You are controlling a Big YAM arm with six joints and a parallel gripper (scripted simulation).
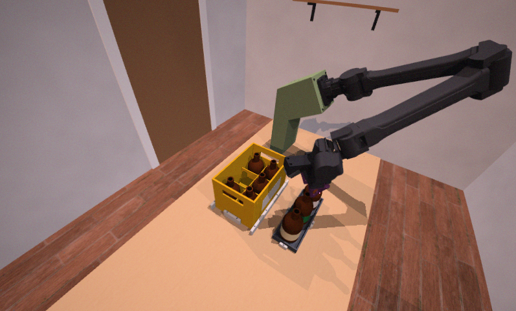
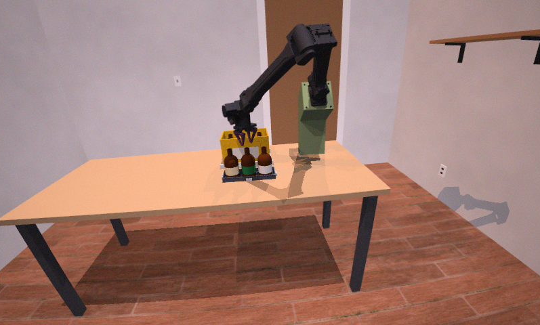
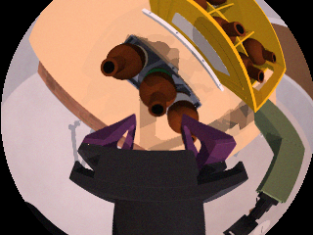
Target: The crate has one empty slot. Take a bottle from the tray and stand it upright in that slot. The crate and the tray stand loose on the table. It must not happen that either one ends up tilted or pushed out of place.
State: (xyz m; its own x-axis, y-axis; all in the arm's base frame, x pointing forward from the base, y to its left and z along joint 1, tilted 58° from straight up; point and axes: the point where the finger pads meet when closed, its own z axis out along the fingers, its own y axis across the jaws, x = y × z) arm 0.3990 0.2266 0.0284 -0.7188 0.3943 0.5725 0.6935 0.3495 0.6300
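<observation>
Right now the glass bottle is 10 cm below my hand. The rest, counted from my hand: dark tray (18 cm below); then yellow crate (22 cm to the right, 10 cm below, 2 cm ahead).
</observation>
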